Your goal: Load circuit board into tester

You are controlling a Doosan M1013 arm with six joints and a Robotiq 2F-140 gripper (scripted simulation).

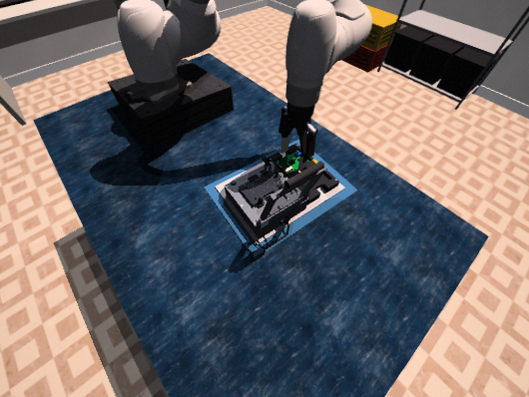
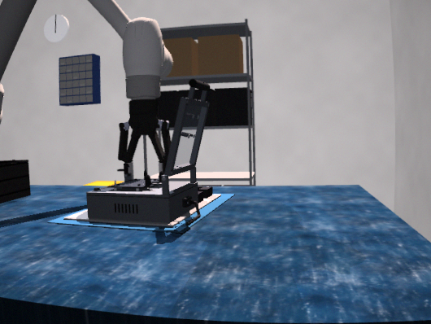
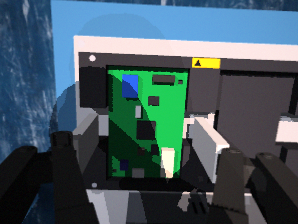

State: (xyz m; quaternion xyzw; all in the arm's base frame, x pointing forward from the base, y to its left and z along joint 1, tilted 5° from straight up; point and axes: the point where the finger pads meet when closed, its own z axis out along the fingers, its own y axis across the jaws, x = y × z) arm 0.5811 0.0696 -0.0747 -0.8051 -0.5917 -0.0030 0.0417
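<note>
Right now the green circuit board is 40 mm below my hand. The rest, counted from my hand: latch hook (110 mm to the right, 40 mm behind, 30 mm above); then tester lid (220 mm to the right, 130 mm above, 120 mm ahead); then tester plate (180 mm to the right, 10 mm ahead, 10 mm above).
</note>
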